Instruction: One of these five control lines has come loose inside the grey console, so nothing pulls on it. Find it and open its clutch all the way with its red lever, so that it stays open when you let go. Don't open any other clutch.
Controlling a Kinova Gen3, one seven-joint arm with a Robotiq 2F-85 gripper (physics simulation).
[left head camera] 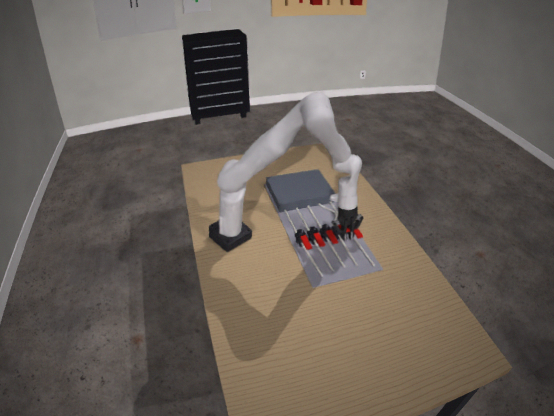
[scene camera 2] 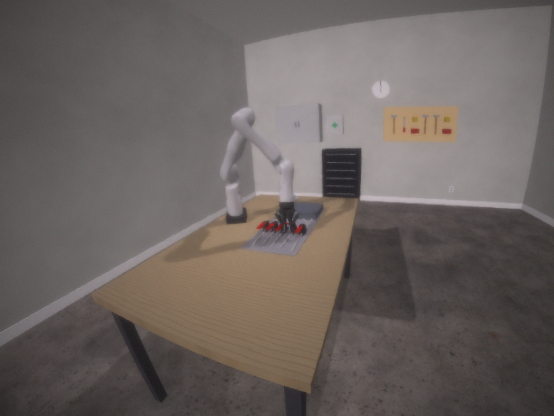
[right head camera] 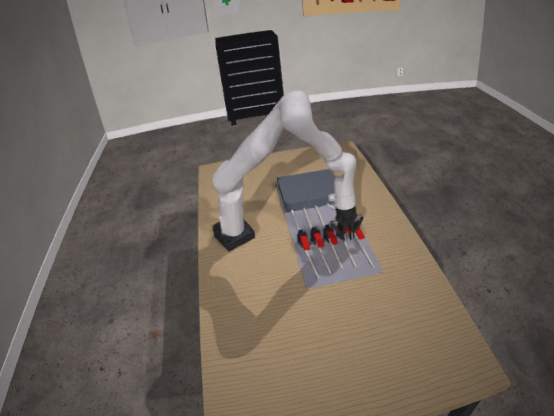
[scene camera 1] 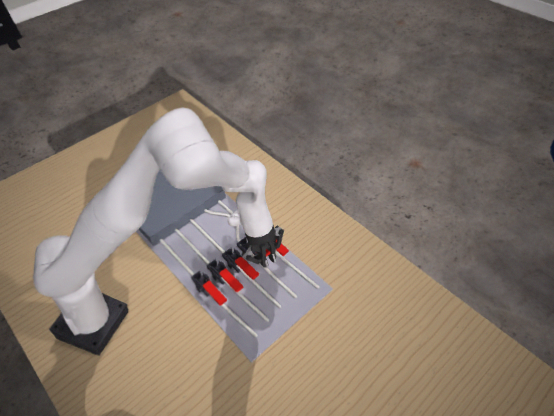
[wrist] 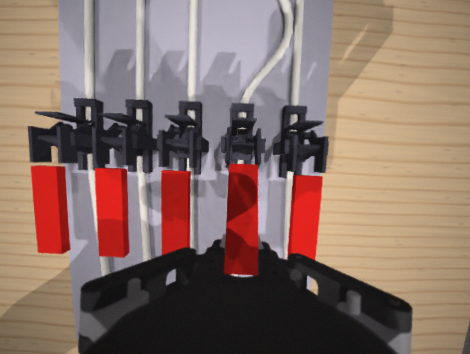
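Pixels of known places: gripper, between the fingertips: [left head camera: 347, 239] [scene camera 2: 287, 231] [right head camera: 348, 240] [scene camera 1: 269, 263] [wrist: 240, 245]; arm's base, origin of its link: [left head camera: 230, 228] [scene camera 2: 236, 212] [right head camera: 233, 227] [scene camera 1: 89, 316].
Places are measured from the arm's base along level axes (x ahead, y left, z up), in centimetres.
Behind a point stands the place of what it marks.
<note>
The curved control line [wrist: 270, 67] {z -4.7, x 46.1, y 4.2 cm} [scene camera 1: 215, 213] {z -4.9, x 43.5, y 14.0 cm} is slack. It runs to the fourth clutch from the left in the wrist view [wrist: 242, 137] {z -3.9, x 44.4, y -3.4 cm}. The other four lines run straight there. My gripper [left head camera: 348, 232] {z -0.8, x 45.9, y -13.4 cm} [right head camera: 347, 234] {z -0.8, x 45.9, y -13.4 cm} [scene camera 1: 268, 260] {z -0.8, x 45.9, y -13.4 cm} [scene camera 2: 286, 227] {z -0.8, x 45.9, y -13.4 cm} [wrist: 240, 245] {z -0.8, x 45.9, y -13.4 cm} is shut on that clutch's red lever [wrist: 242, 200] {z 2.0, x 45.1, y -8.6 cm}. Its fingertips are mostly hidden behind the lever in the wrist view. The lever's exact angle is hard to tell. The grey console [left head camera: 300, 187] {z -1.0, x 34.3, y 26.3 cm} [right head camera: 305, 189] {z -1.0, x 32.2, y 24.9 cm} [scene camera 1: 175, 205] {z -1.0, x 34.0, y 21.1 cm} [scene camera 2: 309, 209] {z -1.0, x 42.4, y 25.2 cm} lies behind the clutches.
Red levers stand on both sides of the held one, the third lever [wrist: 175, 207] {z 0.2, x 39.9, y -10.5 cm} to its left and the fifth lever [wrist: 306, 210] {z 0.2, x 50.7, y -8.9 cm} to its right. Two more, the first lever [wrist: 50, 210] {z 0.2, x 29.4, y -12.7 cm} and the second lever [wrist: 112, 212] {z 0.2, x 34.7, y -11.9 cm}, are farther left. A pale plate [scene camera 1: 252, 345] {z -5.5, x 30.4, y -28.6 cm} lies under the lines.
</note>
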